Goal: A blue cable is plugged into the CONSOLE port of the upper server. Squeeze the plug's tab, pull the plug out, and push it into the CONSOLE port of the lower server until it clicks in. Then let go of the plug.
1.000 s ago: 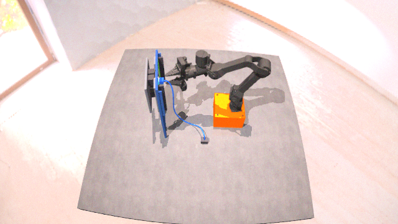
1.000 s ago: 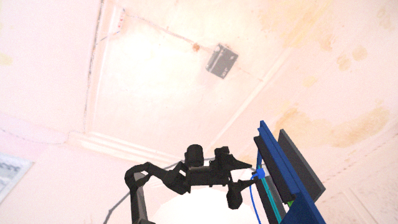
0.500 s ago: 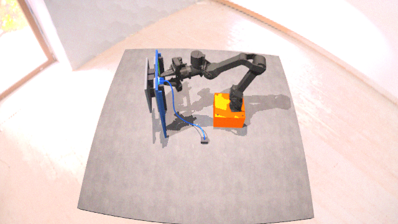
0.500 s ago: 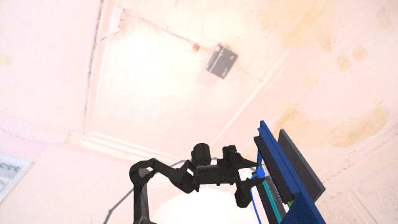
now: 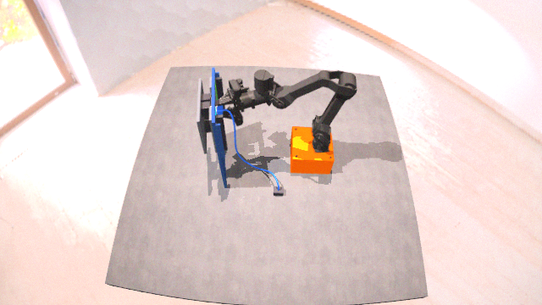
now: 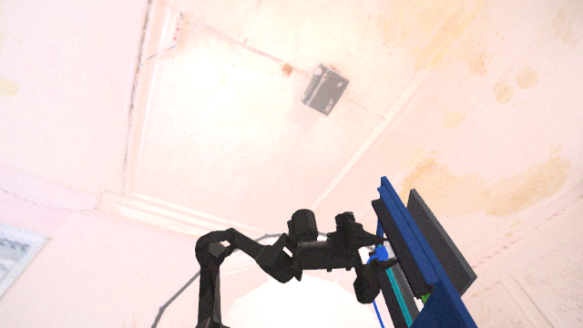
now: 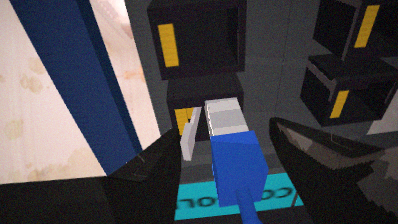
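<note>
The cable plug is 10 mm above my gripper tip. Also, from my gripper tip: black block 220 mm behind, 160 mm to the left, 330 mm below.
</note>
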